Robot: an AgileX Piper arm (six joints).
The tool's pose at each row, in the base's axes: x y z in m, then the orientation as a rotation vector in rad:
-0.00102 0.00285 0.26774 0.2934 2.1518 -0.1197
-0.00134 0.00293 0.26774 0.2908 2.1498 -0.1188
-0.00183 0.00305 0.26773 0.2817 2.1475 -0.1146
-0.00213 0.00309 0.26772 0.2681 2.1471 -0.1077
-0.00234 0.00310 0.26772 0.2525 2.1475 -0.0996
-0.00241 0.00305 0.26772 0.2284 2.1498 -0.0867
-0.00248 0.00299 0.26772 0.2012 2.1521 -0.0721
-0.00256 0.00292 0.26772 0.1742 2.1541 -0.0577
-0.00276 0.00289 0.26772 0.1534 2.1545 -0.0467
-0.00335 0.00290 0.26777 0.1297 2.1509 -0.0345
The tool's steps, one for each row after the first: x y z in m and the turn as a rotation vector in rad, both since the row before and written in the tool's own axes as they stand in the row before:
0.00019 0.00000 -0.00027 -0.0017 -0.0022 -0.0012
0.00029 -0.00001 -0.00041 -0.0067 -0.0031 -0.0046
0.00018 -0.00003 -0.00024 -0.0103 -0.0015 -0.0070
0.00011 -0.00004 -0.00017 -0.0119 -0.0008 -0.0080
0.00003 -0.00006 -0.00005 -0.0186 0.0006 -0.0125
0.00003 -0.00007 -0.00005 -0.0210 0.0006 -0.0140
0.00004 -0.00008 -0.00006 -0.0208 0.0006 -0.0139
0.00011 -0.00006 -0.00016 -0.0160 -0.0005 -0.0107
0.00028 -0.00006 -0.00052 -0.0181 -0.0044 -0.0121

